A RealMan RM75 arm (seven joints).
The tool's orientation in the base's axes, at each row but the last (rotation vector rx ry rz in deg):
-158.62 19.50 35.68
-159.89 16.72 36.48
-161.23 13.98 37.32
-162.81 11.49 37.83
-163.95 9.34 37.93
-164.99 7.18 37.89
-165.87 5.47 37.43
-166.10 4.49 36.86
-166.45 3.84 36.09
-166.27 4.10 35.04
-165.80 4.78 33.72
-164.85 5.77 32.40
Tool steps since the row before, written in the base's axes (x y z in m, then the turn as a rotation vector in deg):
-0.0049 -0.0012 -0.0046 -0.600 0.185 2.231
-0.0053 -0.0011 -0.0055 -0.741 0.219 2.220
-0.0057 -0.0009 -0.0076 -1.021 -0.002 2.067
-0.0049 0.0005 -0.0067 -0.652 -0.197 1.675
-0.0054 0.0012 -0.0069 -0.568 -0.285 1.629
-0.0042 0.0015 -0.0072 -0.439 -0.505 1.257
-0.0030 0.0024 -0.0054 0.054 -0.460 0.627
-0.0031 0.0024 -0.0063 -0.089 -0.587 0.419
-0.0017 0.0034 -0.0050 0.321 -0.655 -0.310
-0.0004 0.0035 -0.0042 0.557 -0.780 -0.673
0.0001 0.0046 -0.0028 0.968 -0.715 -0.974
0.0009 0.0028 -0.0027 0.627 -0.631 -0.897
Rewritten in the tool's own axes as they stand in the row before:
-0.0021 0.0035 0.0055 -1.555 -0.492 -1.646
-0.0021 0.0035 0.0065 -1.680 -0.486 -1.571
-0.0015 0.0036 0.0087 -1.835 -0.184 -1.383
-0.0014 0.0016 0.0080 -1.315 0.008 -1.241
-0.0018 0.0008 0.0086 -1.214 0.089 -1.255
-0.0007 0.0002 0.0084 -0.926 0.348 -1.025
-0.0004 -0.0012 0.0065 -0.210 0.351 -0.664
-0.0002 -0.0011 0.0073 -0.250 0.521 -0.441
0.0005 -0.0024 0.0058 0.426 0.667 0.034
0.0013 -0.0027 0.0046 0.790 0.829 0.245
0.0011 -0.0040 0.0034 1.285 0.779 0.372
0.0018 -0.0023 0.0027 0.938 0.719 0.446

